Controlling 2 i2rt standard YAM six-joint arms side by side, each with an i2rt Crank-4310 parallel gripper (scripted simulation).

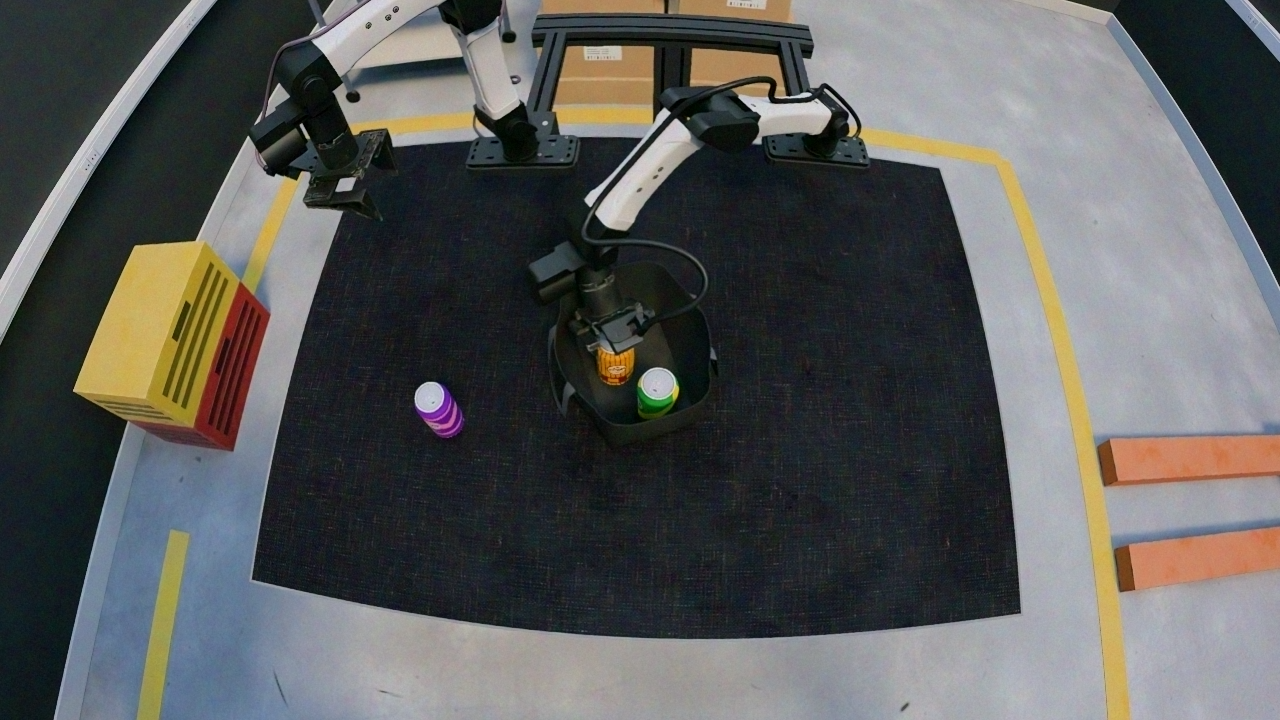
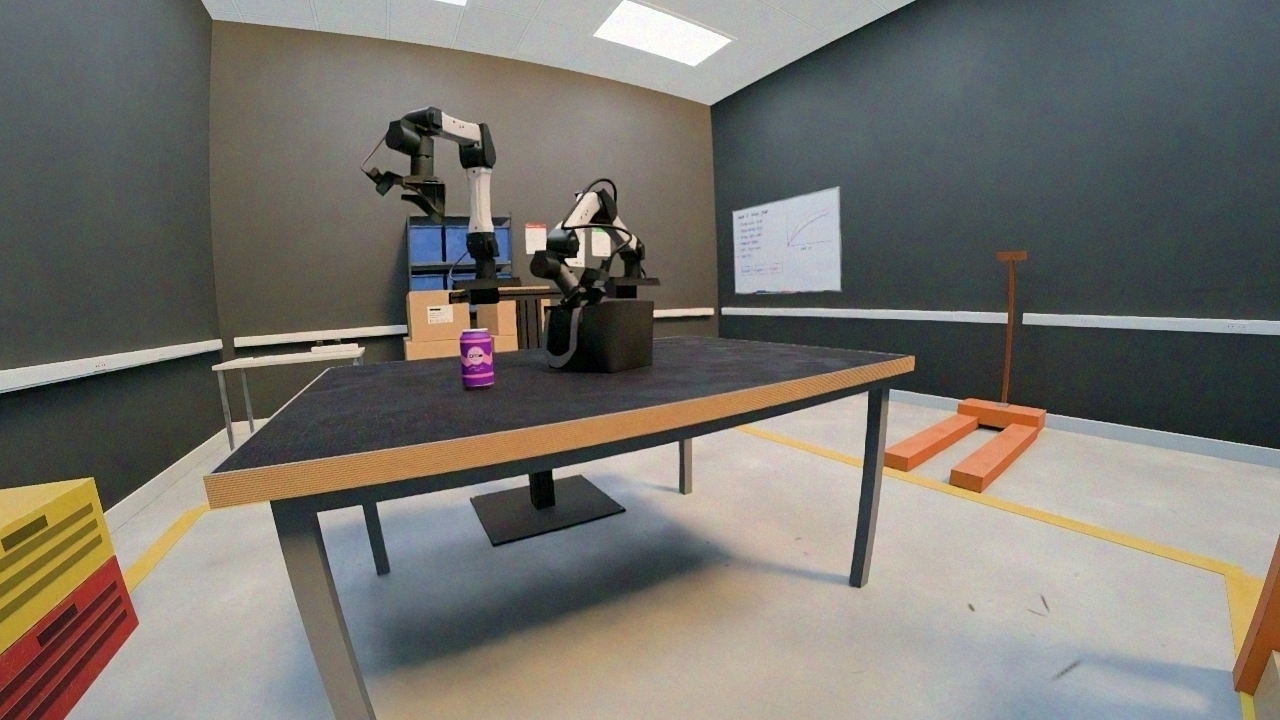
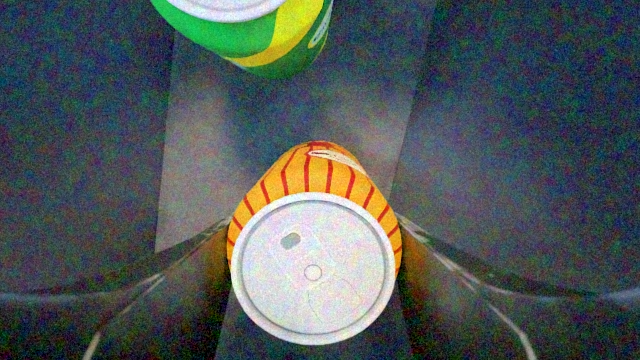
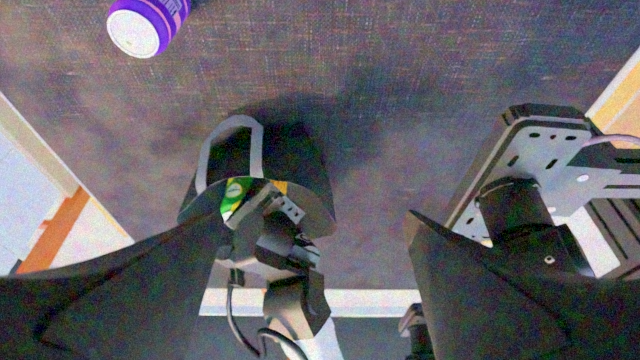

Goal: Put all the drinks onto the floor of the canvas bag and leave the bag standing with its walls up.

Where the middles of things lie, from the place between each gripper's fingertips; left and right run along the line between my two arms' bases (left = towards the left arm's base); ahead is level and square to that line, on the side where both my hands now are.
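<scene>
From my left hand, the orange can [image 1: 613, 370] is 3 cm below, while the purple can [image 2: 475, 345] is 9 cm ahead, 31 cm to the right and 3 cm below.
Taking my right hand [image 1: 387, 197] instead, the purple can is 21 cm ahead of it, 2 cm to the left of it and 33 cm below it, and the orange can is 12 cm ahead of that hand, 34 cm to the left of it and 33 cm below it.
</scene>
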